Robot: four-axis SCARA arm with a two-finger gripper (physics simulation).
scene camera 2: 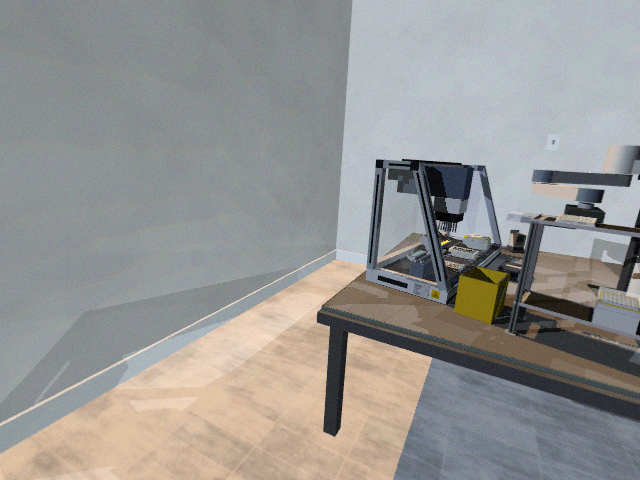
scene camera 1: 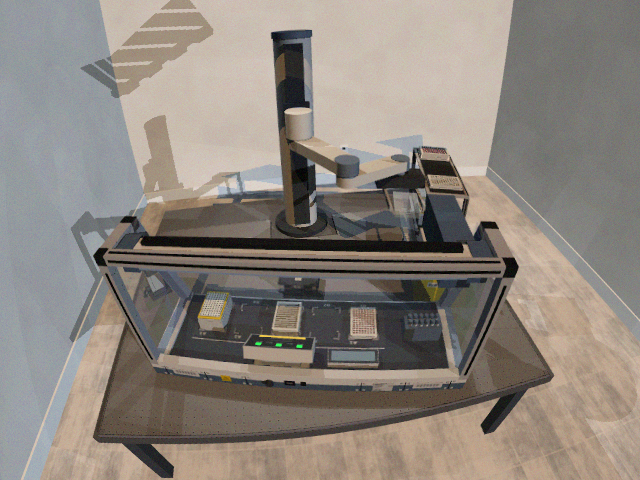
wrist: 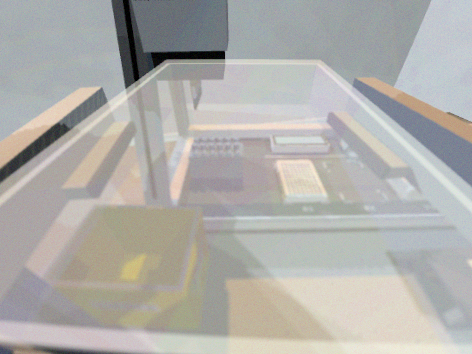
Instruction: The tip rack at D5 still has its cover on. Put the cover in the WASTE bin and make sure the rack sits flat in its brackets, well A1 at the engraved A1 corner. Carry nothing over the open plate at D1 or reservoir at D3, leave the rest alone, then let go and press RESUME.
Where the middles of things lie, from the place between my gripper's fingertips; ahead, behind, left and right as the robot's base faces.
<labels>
My gripper is now 230 mm short of the gantry head (scene camera 2: pixel 452 210) and 10 mm to the right of it. The rest, counted from my hand: yellow waste bin (scene camera 2: pixel 481 292) (260 mm below, 120 mm to the left, 80 mm ahead).
</labels>
